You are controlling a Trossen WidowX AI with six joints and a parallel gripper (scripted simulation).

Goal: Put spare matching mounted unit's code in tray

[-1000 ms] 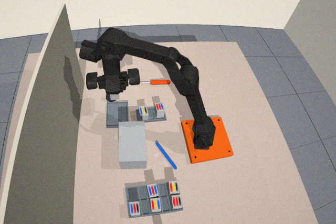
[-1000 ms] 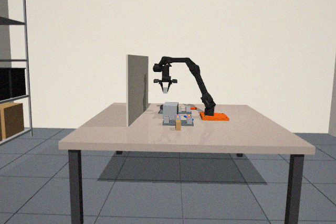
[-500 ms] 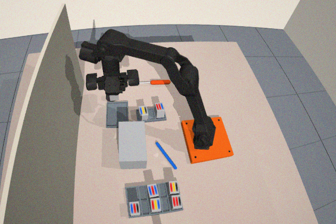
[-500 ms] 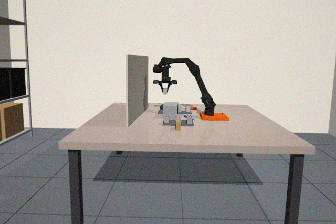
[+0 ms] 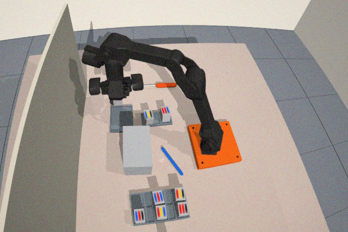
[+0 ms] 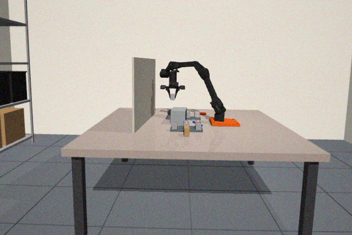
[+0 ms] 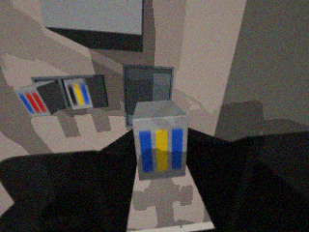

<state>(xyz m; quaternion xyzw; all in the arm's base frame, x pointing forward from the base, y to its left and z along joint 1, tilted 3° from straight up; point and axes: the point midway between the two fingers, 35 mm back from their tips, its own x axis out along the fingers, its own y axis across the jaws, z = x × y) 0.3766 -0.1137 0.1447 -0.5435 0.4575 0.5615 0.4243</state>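
The dark grey tray lies 15 cm below my gripper tip. The rest, counted from my gripper tip: small grey spare: 2 cm above; black puck: 13 cm below, 8 cm to the right, 3 cm ahead; rack: 15 cm behind, 14 cm below, 1 cm to the right.
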